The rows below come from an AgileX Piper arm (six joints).
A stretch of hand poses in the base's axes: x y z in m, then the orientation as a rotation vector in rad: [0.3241, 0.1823, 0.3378, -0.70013, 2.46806, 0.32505]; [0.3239, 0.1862, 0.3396, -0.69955, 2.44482, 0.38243]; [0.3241, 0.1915, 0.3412, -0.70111, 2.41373, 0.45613]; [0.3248, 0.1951, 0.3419, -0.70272, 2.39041, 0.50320]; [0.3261, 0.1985, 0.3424, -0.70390, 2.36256, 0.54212]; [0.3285, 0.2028, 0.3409, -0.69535, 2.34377, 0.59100]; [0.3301, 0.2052, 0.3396, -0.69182, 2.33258, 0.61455]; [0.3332, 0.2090, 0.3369, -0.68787, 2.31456, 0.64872]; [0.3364, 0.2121, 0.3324, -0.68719, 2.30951, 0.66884]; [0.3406, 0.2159, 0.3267, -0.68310, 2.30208, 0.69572]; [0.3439, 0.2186, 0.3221, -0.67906, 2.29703, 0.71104]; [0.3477, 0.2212, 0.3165, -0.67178, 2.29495, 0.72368]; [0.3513, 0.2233, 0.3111, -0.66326, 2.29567, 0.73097]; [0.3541, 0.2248, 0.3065, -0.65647, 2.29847, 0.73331]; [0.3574, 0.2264, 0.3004, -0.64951, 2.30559, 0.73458]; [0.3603, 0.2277, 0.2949, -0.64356, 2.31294, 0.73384]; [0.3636, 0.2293, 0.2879, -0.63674, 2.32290, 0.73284]
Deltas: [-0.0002, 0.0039, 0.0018, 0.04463, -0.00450, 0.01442]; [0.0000, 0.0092, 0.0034, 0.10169, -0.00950, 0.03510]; [0.0007, 0.0128, 0.0041, 0.13904, -0.01479, 0.04936]; [0.0020, 0.0162, 0.0046, 0.17277, -0.02637, 0.06221]; [0.0044, 0.0205, 0.0031, 0.21265, -0.02656, 0.06944]; [0.0060, 0.0229, 0.0018, 0.23240, -0.02821, 0.07365]; [0.0091, 0.0267, -0.0009, 0.26135, -0.03171, 0.08091]; [0.0123, 0.0298, -0.0054, 0.27600, -0.02839, 0.08571]; [0.0165, 0.0336, -0.0111, 0.29666, -0.02472, 0.08993]; [0.0198, 0.0363, -0.0157, 0.30919, -0.02344, 0.09123]; [0.0236, 0.0389, -0.0213, 0.31991, -0.02089, 0.08920]; [0.0272, 0.0410, -0.0267, 0.32663, -0.01813, 0.08467]; [0.0300, 0.0425, -0.0313, 0.32902, -0.01536, 0.07996]; [0.0333, 0.0441, -0.0374, 0.32923, -0.00919, 0.07435]; [0.0362, 0.0454, -0.0429, 0.32782, -0.00353, 0.06898]; [0.0395, 0.0470, -0.0499, 0.32553, 0.00429, 0.06262]
